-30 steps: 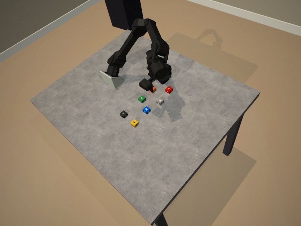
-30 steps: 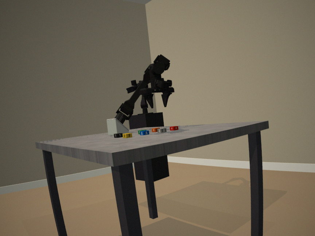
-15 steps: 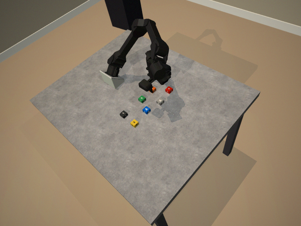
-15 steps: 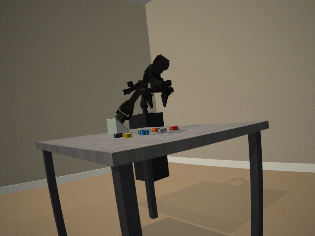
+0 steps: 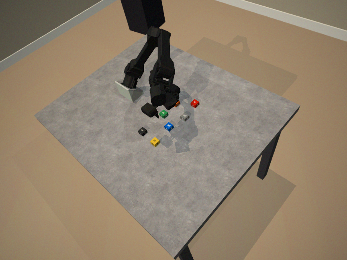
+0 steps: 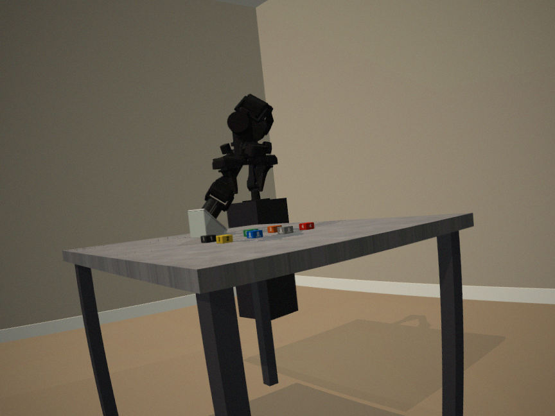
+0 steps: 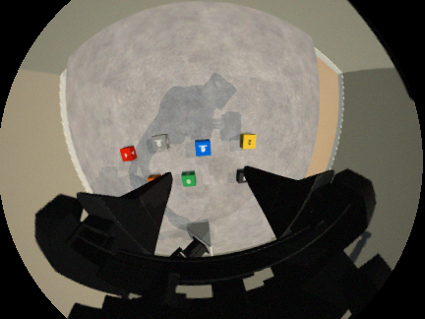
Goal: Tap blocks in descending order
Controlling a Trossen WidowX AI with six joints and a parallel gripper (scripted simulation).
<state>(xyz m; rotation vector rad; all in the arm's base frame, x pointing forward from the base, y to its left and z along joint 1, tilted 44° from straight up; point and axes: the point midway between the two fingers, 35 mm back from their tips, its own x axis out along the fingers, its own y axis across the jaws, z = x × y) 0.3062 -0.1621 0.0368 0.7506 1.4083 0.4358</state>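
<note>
Now: gripper tip 4 cm short of the grey block, 9 cm to the right of it and 12 cm above it. Also, from my gripper tip: yellow block: 1 cm behind, 10 cm to the right, 12 cm below; then green block: 7 cm behind, 6 cm to the left, 12 cm below; then blue block: 12 cm below.
</note>
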